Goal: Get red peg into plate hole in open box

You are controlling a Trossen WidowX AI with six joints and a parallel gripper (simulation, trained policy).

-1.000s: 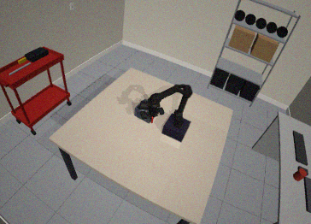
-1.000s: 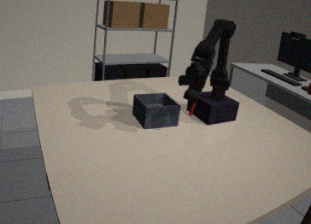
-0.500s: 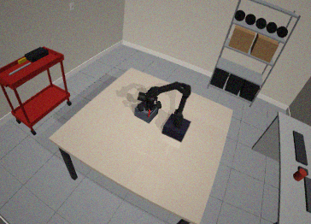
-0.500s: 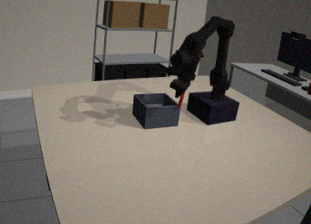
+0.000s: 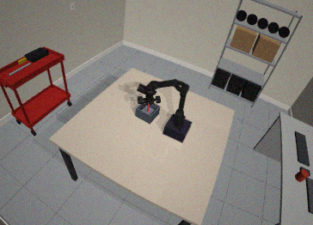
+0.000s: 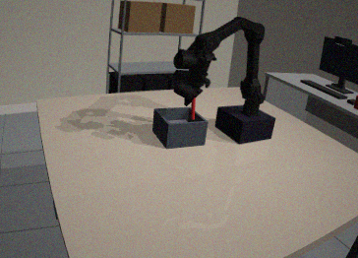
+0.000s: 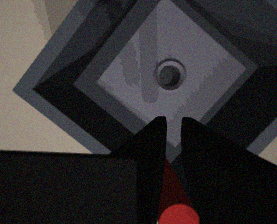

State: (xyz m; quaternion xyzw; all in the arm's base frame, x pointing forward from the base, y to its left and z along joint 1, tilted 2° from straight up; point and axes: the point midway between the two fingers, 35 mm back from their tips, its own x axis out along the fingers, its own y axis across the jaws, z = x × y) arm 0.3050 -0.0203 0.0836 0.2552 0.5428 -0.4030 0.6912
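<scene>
The red peg lies 30 mm to the left of my gripper tip and 10 mm behind it. Round my gripper tip: grey box 120 mm below, 20 mm to the right, 10 mm ahead.
</scene>
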